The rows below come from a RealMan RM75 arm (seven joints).
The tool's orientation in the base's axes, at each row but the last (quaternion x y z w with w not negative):
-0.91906 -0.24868 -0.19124 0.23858
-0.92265 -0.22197 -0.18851 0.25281
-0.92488 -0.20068 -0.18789 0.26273
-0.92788 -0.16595 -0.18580 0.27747
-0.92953 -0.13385 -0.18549 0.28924
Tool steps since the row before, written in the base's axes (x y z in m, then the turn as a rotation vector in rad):
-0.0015 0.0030 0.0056 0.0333 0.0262 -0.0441
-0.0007 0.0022 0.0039 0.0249 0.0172 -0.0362
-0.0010 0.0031 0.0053 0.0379 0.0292 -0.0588
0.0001 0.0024 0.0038 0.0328 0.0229 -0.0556
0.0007 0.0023 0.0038 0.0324 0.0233 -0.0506
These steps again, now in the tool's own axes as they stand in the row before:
0.0025 -0.0050 -0.0033 0.0156 0.0134 0.0576
0.0019 -0.0035 -0.0021 0.0094 0.0131 0.0443
0.0024 -0.0051 -0.0027 0.0135 0.0191 0.0721
0.0022 -0.0036 -0.0015 0.0091 0.0206 0.0647
0.0026 -0.0034 -0.0014 0.0109 0.0177 0.0610

